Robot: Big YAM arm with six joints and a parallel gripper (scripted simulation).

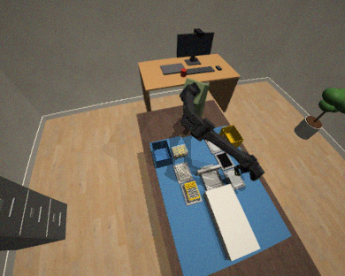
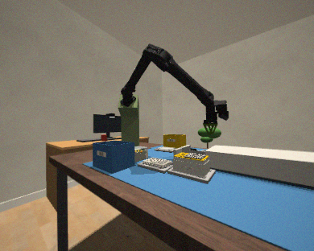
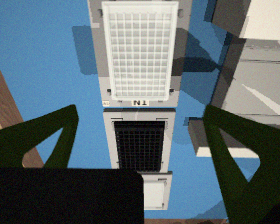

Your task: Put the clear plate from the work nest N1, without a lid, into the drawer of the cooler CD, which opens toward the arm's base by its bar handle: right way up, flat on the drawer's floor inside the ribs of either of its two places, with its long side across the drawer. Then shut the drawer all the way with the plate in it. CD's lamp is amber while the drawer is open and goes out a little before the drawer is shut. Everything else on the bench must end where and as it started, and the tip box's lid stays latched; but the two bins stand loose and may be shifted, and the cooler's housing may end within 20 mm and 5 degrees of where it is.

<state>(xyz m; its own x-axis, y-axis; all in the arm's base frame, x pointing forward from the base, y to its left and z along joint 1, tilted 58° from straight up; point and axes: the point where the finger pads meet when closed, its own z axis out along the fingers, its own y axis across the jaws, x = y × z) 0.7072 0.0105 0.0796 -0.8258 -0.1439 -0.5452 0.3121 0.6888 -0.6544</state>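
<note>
Right now the clear plate is 130 mm below my hand. Also, from my hand: black plate (160 mm behind, 130 mm below, 60 mm to the left); then cooler drawer (170 mm to the right, 120 mm below, 80 mm behind); then grey work nest (140 mm below).
</note>
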